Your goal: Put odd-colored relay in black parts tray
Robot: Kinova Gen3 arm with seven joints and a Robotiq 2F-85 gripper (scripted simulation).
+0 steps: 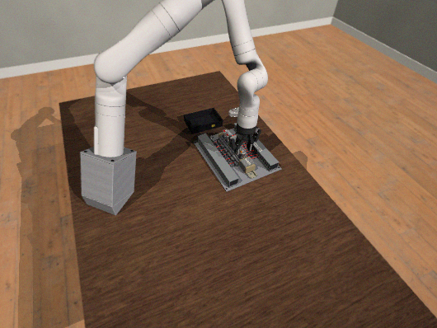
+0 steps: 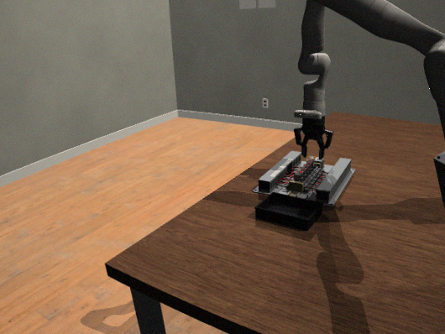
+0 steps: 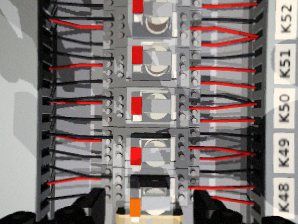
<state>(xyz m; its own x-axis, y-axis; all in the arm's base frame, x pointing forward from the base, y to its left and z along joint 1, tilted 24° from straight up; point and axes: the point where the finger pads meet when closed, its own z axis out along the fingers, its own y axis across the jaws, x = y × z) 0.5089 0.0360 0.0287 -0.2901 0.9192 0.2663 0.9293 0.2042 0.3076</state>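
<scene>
The relay panel lies 10 mm behind my hand, 50 mm to the left of it and 60 mm below it. From my hand the other things lie so: relay: 20 mm behind, 60 mm to the left, 30 mm below; black parts tray: 120 mm behind, 290 mm to the left, 60 mm below.
</scene>
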